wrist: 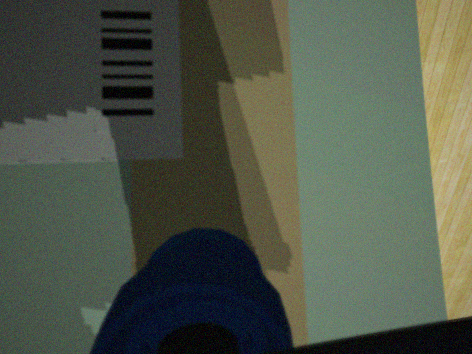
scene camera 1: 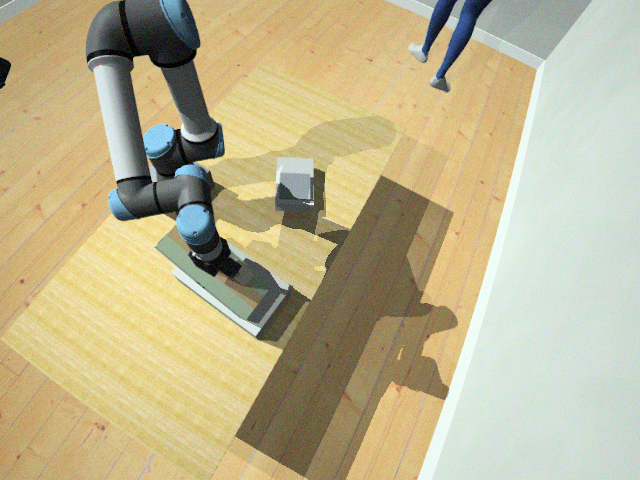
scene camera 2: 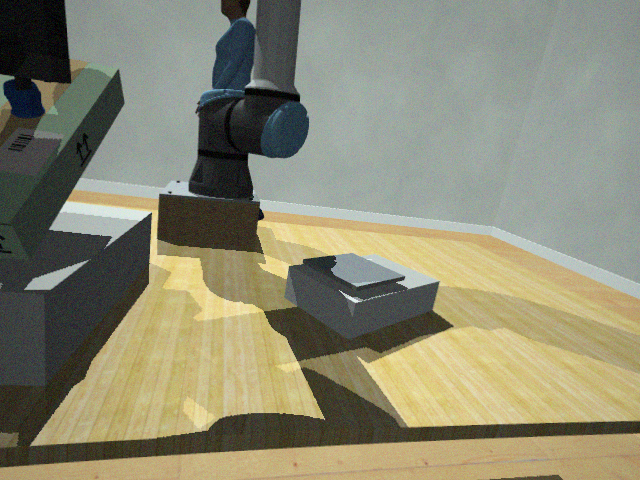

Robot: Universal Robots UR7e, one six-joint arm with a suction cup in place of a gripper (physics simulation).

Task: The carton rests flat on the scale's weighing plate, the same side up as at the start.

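Places are measured from the arm's base along level axes (x ahead, y left, z up), in centimetres.
Pixels of known places: hand at its tool point: (wrist: 200, 255) (scene camera 2: 27, 118); arm's base at its link origin: (scene camera 2: 221, 192).
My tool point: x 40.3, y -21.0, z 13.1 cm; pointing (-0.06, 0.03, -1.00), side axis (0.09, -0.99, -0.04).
Observation:
Ahead of a thing's pixels: the offset from my tool point to its middle.
The carton {dx -0.5, dy -0.6, dz -2.6 cm} (scene camera 1: 222, 297) (scene camera 2: 56, 196) (wrist: 360, 150) is long, flat and green with a tan band and a barcode label on its upper face. It hangs tilted over a grey block, its end nearer scene camera 2 lower and its far end raised. Up-arrows on its side point to the labelled face. My suction gripper (scene camera 1: 235, 271) (scene camera 2: 24, 111) (wrist: 205, 280) has its blue cup against the labelled face and holds the carton. The scale {dx -5.2, dy +49.7, dz -19.9 cm} (scene camera 1: 294, 165) (scene camera 2: 392, 304) stands apart, with its weighing plate {dx -3.0, dy +46.5, dz -16.5 cm} (scene camera 1: 295, 184) (scene camera 2: 369, 271) bare. Whether the carton's low end touches the block is unclear.
The grey block {dx +2.3, dy +1.2, dz -18.8 cm} (scene camera 1: 256, 330) (scene camera 2: 98, 289) lies under the carton, left of the scale in scene camera 2. The arm's base stands on a brown pedestal (scene camera 2: 206, 222) behind. A person in blue (scene camera 2: 232, 56) is beyond the arm. A pale wall (scene camera 1: 558, 258) is at the right.

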